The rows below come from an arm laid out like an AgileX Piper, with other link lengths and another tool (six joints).
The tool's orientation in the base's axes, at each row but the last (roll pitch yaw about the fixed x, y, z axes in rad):
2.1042, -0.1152, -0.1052
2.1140, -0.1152, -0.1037
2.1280, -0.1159, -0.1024
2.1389, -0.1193, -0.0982
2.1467, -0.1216, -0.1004
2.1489, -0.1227, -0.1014
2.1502, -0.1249, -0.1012
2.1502, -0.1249, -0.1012
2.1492, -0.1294, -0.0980
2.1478, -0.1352, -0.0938
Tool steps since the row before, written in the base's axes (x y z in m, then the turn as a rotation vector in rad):
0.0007, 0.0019, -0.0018, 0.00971, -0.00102, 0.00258
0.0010, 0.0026, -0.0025, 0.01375, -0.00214, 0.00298
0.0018, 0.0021, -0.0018, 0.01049, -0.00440, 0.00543
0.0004, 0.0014, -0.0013, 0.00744, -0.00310, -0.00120
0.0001, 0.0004, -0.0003, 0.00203, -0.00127, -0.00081
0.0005, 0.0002, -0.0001, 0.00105, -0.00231, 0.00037
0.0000, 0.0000, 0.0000, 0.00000, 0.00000, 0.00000
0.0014, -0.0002, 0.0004, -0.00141, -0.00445, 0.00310
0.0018, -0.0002, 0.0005, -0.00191, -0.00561, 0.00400
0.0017, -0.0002, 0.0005, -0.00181, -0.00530, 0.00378
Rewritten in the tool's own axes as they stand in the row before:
0.0003, -0.0026, -0.0008, 0.01000, 0.00124, -0.00074
0.0004, -0.0036, -0.0010, 0.01415, 0.00153, -0.00010
0.0014, -0.0029, -0.0009, 0.01144, 0.00526, 0.00062
0.0001, -0.0019, -0.0005, 0.00751, -0.00051, 0.00312
0.0000, -0.0005, -0.0002, 0.00203, -0.00032, 0.00147
0.0005, -0.0003, -0.0001, 0.00131, 0.00137, 0.00172
0.0000, 0.0000, 0.0000, 0.00000, 0.00000, 0.00000
0.0015, 0.0002, -0.0001, -0.00056, 0.00518, 0.00207
0.0019, 0.0002, -0.0001, -0.00082, 0.00662, 0.00257
0.0018, 0.0002, -0.0001, -0.00078, 0.00626, 0.00243

